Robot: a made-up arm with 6 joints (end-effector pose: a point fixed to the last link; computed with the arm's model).
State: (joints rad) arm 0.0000 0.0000 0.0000 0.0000 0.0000 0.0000
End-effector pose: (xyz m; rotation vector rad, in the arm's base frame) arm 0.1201 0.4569 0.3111 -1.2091 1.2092 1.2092
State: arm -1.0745 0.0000 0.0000 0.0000 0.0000 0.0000
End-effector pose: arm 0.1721 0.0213 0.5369 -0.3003 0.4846 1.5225
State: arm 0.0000 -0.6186 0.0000 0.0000 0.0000 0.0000
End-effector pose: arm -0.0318 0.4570 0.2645 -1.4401 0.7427 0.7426
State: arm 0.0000 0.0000 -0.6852 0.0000 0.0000 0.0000
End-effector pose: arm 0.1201 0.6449 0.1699 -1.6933 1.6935 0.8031
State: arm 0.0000 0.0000 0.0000 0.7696 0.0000 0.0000
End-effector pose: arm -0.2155 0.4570 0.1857 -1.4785 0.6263 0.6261
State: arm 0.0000 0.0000 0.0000 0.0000 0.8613 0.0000
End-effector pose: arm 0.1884 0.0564 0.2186 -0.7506 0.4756 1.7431
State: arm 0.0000 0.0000 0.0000 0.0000 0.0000 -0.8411
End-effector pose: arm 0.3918 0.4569 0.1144 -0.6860 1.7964 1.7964
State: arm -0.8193 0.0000 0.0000 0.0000 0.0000 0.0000
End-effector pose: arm 0.1624 0.1433 0.5286 -0.5177 0.6628 1.4795
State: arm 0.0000 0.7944 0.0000 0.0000 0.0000 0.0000
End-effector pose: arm 0.3054 0.4569 0.2308 -0.7220 1.7659 1.7659
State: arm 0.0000 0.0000 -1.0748 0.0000 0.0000 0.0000
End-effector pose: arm 0.1201 0.6962 0.0446 -1.9437 1.9439 0.4922
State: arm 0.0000 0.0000 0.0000 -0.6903 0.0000 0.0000
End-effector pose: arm 0.4209 0.4569 0.1935 -0.7992 1.6969 1.6969
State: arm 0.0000 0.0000 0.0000 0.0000 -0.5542 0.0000
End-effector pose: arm 0.1439 0.7034 0.1960 -1.4336 1.6260 0.7403
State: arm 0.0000 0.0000 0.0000 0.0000 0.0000 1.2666
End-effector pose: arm -0.3223 0.4570 0.1096 -1.5575 0.2389 0.2387
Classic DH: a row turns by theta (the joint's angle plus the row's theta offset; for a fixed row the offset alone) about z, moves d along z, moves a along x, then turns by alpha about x. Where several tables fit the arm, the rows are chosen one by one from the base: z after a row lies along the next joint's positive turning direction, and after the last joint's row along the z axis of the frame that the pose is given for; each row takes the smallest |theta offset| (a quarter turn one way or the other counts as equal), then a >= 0, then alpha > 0; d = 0 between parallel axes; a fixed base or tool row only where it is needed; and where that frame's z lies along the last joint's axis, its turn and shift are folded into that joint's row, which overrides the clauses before.
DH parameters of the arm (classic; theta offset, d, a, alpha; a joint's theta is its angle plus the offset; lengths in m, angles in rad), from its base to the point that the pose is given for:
base (fixed): -1.4972 0.069 -0.0374 1.4832
joint 1: 1.5643 -0.1213 -0.0084 -1.6442
joint 2: -0.0878 0.3068 -0.073 -1.5708
joint 3: 0 -0.01 -0.143 -1.5708
joint 4: 0.3652 -0.0094 -0.0517 1.6475
joint 5: 0 -0.0396 0.1471 -1.6475
joint 6: -0.5712 0 0.4107 3.1416
tool (fixed): 2.9356 0.0976 0 0

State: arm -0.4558 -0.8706 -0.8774 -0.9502 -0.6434 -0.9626
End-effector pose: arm 0.6461 0.2136 0.0862 0.3746 2.5330 0.7893
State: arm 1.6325 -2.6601 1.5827 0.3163 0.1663 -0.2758
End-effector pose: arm 0.1632 0.0692 0.0699 1.1884 0.9938 -1.4903
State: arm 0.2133 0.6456 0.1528 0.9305 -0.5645 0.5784
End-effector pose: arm -0.2721 0.7541 0.0289 -1.8236 0.9850 0.0238
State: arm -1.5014 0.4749 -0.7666 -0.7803 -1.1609 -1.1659
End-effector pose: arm 0.2052 0.5776 0.1599 0.5227 -1.9754 -1.3210
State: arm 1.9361 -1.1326 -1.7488 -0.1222 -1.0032 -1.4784
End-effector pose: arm 0.2780 0.2939 -0.1496 -0.7383 -0.0935 -1.7088
